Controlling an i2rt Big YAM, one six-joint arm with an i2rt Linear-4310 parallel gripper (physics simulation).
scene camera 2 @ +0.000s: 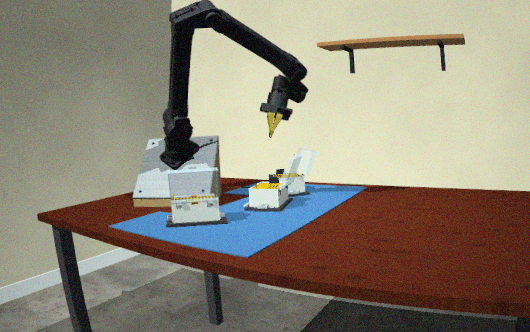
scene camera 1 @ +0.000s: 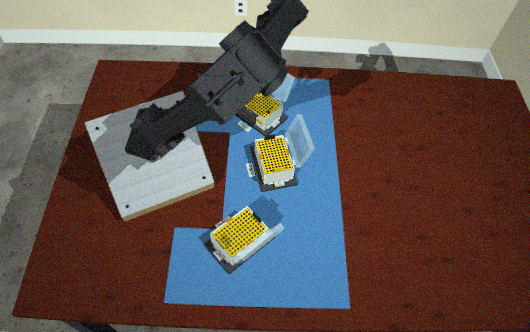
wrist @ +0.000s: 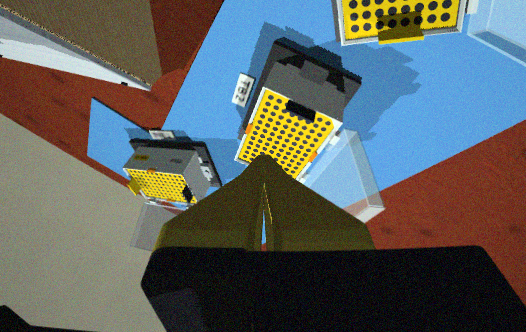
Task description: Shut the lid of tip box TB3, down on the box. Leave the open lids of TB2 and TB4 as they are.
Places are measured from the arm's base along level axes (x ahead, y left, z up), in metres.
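Pixels of known places: gripper, fingertip midpoint: (scene camera 2: 270,137) (scene camera 1: 258,93) (wrist: 263,165); arm's base, origin of the base link: (scene camera 2: 179,154) (scene camera 1: 147,135).
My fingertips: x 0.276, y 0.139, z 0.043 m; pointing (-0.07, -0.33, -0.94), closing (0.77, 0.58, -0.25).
For each thing: its top centre in the pictures, then the offset to it from my fingertips. Level surfaces: height alone.
- back tip box, middle of its top: (scene camera 1: 259,98) (scene camera 2: 286,170) dx -0.003, dy +0.092, dz -0.119 m
- TB2, middle of its top: (wrist: 278,152) (scene camera 1: 274,151) (scene camera 2: 268,180) dx +0.056, dy -0.099, dz -0.119 m
- TB4, middle of its top: (wrist: 157,194) (scene camera 1: 239,229) (scene camera 2: 193,193) dx -0.013, dy -0.342, dz -0.119 m
- blue mat, its level: dz -0.194 m
- brown table, its level: dz -0.197 m
TB3, taken as the back tip box (scene camera 1: 263,105) (scene camera 2: 297,185) (wrist: 400,7), has its label unreadable. Its clear lid (scene camera 1: 286,89) (scene camera 2: 307,159) (wrist: 500,25) stands open on the side away from the arm's base. TB2 (scene camera 1: 274,157) (scene camera 2: 265,197) (wrist: 287,132) is the middle box, lid (scene camera 1: 301,141) (wrist: 345,175) open. TB4 (scene camera 1: 237,232) (scene camera 2: 195,212) (wrist: 160,185) is the front box, lid (scene camera 2: 192,182) (wrist: 147,225) open. My gripper (scene camera 2: 270,136) (wrist: 263,165) is shut and empty, high above the boxes. The arm hides it in scene camera 1's view.
The boxes stand on a blue mat (scene camera 1: 310,250) (scene camera 2: 240,240) (wrist: 450,100) on the brown table (scene camera 1: 425,200) (scene camera 2: 400,240). The arm's pale base board (scene camera 1: 165,185) (scene camera 2: 150,175) is at the left. A wooden shelf (scene camera 2: 390,41) hangs on the wall.
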